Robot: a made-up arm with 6 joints.
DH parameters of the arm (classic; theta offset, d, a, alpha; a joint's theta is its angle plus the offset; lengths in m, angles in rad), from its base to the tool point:
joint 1: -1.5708 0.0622 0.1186 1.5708
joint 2: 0 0.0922 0.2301 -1.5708
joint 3: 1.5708 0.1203 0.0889 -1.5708
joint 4: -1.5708 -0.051 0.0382 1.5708
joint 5: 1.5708 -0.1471 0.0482 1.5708
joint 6: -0.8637 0 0.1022 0
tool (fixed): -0.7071 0.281 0 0
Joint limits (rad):
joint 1: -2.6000..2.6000
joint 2: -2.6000..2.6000
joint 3: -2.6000..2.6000
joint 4: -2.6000..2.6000
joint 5: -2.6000..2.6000
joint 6: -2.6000..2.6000
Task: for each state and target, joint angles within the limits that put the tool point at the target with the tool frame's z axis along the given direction. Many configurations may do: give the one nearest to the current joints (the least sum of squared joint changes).
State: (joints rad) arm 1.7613 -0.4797 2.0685 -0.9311 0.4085 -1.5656
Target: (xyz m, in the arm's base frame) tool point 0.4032 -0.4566 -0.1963 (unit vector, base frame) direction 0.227 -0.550 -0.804
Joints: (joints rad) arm 0.9701 -1.3978 1.9519 -1.1009 0.6795 -1.8175
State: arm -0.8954 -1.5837 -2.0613 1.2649 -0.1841 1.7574
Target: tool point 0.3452 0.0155 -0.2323 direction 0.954 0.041 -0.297
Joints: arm -1.3545 -2.3465 -1.3464 2.0531 -0.0332 1.3043
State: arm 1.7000 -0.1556 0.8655 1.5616 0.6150 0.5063
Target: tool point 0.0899 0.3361 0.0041 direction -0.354 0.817 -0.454
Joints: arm 2.2464 0.6617 0.3102 2.1064 -0.1738 1.2645
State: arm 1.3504 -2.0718 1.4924 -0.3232 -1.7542 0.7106
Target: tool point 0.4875 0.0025 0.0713 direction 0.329 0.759 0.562
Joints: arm 1.5622 -1.9416 2.2738 -0.0394 -1.4737 0.9363
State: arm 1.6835 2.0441 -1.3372 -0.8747 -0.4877 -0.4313
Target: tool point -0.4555 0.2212 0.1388 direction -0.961 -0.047 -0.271
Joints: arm 1.4253 2.1133 -0.4684 -0.0533 -0.3172 0.1467
